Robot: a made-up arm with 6 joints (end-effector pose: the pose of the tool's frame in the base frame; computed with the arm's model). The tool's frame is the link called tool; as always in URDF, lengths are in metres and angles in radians. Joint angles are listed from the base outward.
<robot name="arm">
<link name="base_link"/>
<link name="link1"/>
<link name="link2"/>
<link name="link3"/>
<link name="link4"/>
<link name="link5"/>
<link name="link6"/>
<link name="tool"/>
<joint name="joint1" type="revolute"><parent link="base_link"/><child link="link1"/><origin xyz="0.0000 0.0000 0.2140" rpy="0.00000 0.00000 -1.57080"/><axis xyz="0 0 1"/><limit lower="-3.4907" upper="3.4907"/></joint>
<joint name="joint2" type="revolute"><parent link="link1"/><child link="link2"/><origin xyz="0.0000 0.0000 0.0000" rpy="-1.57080 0.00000 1.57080"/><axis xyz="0 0 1"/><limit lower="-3.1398" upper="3.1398"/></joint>
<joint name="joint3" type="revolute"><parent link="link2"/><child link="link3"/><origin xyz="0.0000 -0.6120 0.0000" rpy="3.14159 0.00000 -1.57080"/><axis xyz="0 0 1"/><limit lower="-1.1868" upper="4.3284"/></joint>
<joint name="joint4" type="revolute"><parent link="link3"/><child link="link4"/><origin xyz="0.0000 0.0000 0.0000" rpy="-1.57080 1.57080 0.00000"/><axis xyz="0 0 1"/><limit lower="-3.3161" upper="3.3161"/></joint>
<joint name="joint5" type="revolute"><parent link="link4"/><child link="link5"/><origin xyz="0.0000 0.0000 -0.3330" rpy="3.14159 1.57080 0.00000"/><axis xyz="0 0 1"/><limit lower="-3.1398" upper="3.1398"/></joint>
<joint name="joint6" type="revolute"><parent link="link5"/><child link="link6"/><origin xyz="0.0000 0.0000 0.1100" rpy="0.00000 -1.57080 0.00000"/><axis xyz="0 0 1"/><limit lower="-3.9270" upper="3.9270"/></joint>
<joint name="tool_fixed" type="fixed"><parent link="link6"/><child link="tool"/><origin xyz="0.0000 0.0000 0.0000" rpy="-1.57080 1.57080 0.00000"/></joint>
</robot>
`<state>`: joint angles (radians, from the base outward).
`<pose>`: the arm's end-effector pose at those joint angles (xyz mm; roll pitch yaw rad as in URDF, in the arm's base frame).
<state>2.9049 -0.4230 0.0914 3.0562 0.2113 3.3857</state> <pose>-58.8 -98.6 944.1 -0.1662 -0.3038 2.9237</pose>
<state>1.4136 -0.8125 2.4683 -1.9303 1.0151 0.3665</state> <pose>-161.6 -772.6 690.6 -1.6227 -0.2247 -0.7740</pose>
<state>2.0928 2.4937 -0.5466 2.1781 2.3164 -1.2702</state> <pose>-77.9 9.6 -397.5 -3.0786 -0.5072 2.8545</pose>
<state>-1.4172 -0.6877 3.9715 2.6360 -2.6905 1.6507</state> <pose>41.1 363.5 351.5 1.4370 -1.0726 -1.8748</pose>
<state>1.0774 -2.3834 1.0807 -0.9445 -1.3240 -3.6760</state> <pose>-305.5 -704.2 -251.4 1.5821 -0.4799 3.1310</pose>
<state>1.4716 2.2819 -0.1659 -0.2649 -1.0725 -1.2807</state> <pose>124.4 177.8 -376.2 -1.6447 -0.3535 -1.9176</pose>
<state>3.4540 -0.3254 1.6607 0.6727 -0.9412 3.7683</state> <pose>347.3 202.6 1070.9 2.9411 -0.9171 2.4782</pose>
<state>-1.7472 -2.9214 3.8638 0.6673 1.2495 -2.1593</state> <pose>-107.1 -108.4 -163.3 0.1733 -0.9362 -0.0380</pose>
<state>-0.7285 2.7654 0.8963 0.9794 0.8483 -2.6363</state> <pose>119.0 -188.4 -700.3 3.0175 0.8556 0.5237</pose>
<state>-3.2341 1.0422 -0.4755 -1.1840 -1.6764 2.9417</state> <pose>-438.7 82.4 184.7 0.1505 -0.0854 -1.2718</pose>
